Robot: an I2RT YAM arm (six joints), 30 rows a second.
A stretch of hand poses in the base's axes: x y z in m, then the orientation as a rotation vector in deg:
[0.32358 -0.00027 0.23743 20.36 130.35 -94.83]
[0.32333 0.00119 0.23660 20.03 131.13 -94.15]
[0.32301 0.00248 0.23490 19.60 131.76 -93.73]
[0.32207 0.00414 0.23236 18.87 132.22 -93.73]
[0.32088 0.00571 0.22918 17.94 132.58 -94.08]
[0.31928 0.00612 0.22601 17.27 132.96 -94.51]
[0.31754 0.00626 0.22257 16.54 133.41 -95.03]
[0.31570 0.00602 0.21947 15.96 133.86 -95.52]
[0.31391 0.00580 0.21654 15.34 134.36 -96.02]
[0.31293 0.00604 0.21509 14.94 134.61 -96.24]
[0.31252 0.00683 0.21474 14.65 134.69 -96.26]
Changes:
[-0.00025 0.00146 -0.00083 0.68 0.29 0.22]
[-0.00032 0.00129 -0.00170 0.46 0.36 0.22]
[-0.00094 0.00166 -0.00254 0.14 0.54 0.30]
[-0.00119 0.00157 -0.00318 -0.11 0.71 0.31]
[-0.00160 0.00041 -0.00317 -0.11 0.69 0.11]
[-0.00174 0.00014 -0.00344 -0.12 0.80 0.08]
[-0.00184 -0.00024 -0.00310 -0.09 0.74 0.00]
[-0.00179 -0.00022 -0.00293 -0.08 0.79 0.00]
[-0.00098 0.00024 -0.00145 -0.03 0.41 0.06]
[-0.00041 0.00079 -0.00035 0.00 0.16 0.14]

